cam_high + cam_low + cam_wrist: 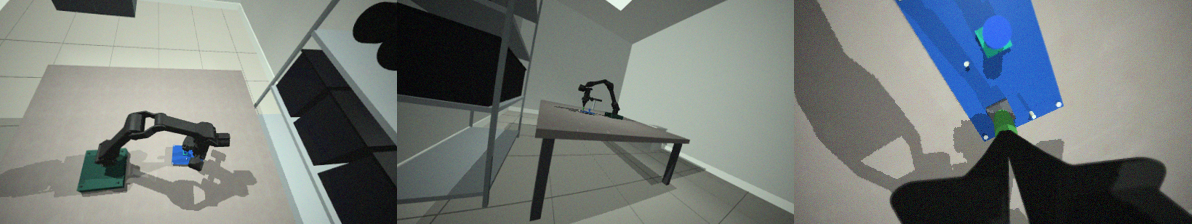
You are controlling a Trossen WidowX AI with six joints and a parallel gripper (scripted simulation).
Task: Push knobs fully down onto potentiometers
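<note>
Now: gripper tip 1 cm above the green knob. The rest, counted from my gripper tip: blue knob 6 cm behind, 3 cm to the left, 2 cm below.
</note>
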